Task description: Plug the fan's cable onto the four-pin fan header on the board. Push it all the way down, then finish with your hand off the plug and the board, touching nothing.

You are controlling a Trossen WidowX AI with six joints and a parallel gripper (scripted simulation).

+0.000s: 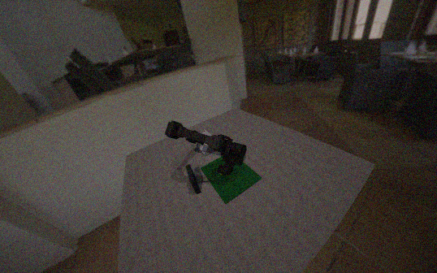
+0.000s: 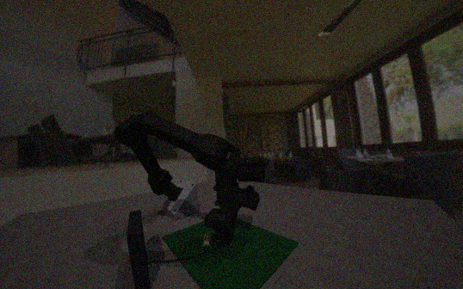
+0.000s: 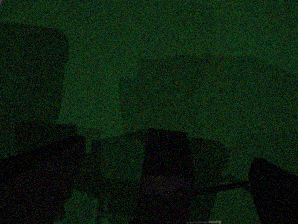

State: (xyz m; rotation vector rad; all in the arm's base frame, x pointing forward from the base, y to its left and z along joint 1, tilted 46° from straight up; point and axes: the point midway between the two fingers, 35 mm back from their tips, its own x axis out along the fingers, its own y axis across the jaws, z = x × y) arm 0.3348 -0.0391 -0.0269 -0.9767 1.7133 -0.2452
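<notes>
My gripper tip is 3 cm above the green board and 2 cm to the left of it. The rest, counted from my gripper tip: black fan: 20 cm to the right, 6 cm behind, 4 cm above; fan plug: 1 cm behind, 1 cm above.
</notes>
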